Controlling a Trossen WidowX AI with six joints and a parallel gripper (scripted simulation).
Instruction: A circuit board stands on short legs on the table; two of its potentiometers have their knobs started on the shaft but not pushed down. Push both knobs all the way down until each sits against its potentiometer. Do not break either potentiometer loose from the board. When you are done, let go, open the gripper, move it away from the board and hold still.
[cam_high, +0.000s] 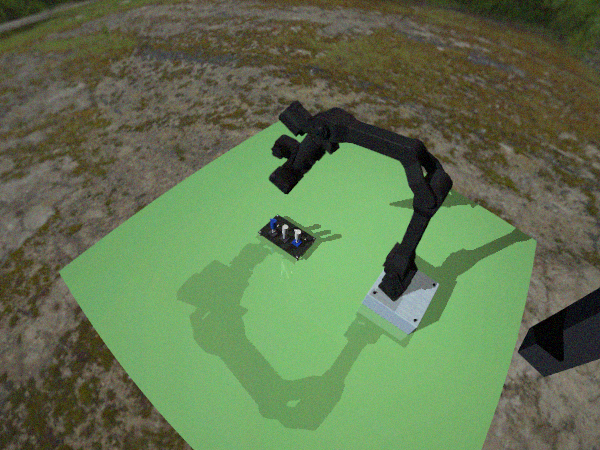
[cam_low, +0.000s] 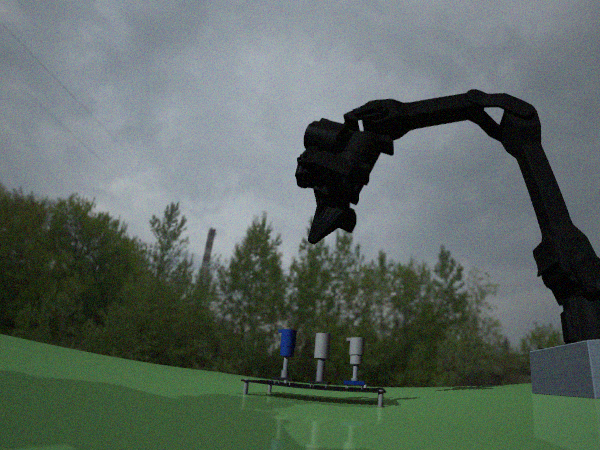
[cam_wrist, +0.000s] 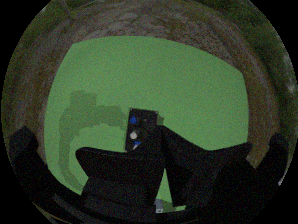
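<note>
Right now my gripper tip is 80 mm past the grey knob, 20 mm to the right of it and 160 mm above it. The rest, counted from my gripper tip: blue knob (10 mm behind, 50 mm to the left, 150 mm below).
</note>
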